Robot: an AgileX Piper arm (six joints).
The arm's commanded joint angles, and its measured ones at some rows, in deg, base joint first. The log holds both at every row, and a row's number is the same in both.
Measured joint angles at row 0:
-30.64, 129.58, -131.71, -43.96, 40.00, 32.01
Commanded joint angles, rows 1 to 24:
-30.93, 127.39, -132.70, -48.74, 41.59, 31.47
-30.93, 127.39, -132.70, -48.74, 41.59, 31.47
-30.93, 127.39, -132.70, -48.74, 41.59, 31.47
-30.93, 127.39, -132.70, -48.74, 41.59, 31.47
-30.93, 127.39, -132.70, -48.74, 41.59, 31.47
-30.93, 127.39, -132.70, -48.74, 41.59, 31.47
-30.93, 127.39, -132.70, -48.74, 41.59, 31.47
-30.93, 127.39, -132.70, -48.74, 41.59, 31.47
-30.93, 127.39, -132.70, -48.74, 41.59, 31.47
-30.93, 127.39, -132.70, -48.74, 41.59, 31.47
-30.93, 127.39, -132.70, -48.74, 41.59, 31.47
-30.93, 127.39, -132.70, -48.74, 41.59, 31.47
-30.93, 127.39, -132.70, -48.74, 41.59, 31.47
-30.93, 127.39, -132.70, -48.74, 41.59, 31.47
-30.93, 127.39, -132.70, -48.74, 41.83, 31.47
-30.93, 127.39, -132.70, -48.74, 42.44, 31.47
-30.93, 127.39, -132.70, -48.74, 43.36, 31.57
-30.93, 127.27, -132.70, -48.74, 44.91, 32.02
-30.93, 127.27, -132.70, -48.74, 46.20, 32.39
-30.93, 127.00, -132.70, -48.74, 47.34, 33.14
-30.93, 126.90, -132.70, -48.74, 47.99, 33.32
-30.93, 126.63, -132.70, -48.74, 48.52, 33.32
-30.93, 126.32, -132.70, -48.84, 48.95, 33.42
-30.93, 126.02, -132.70, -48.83, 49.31, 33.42
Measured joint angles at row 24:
-30.64, 129.32, -131.71, -44.64, 45.18, 32.79
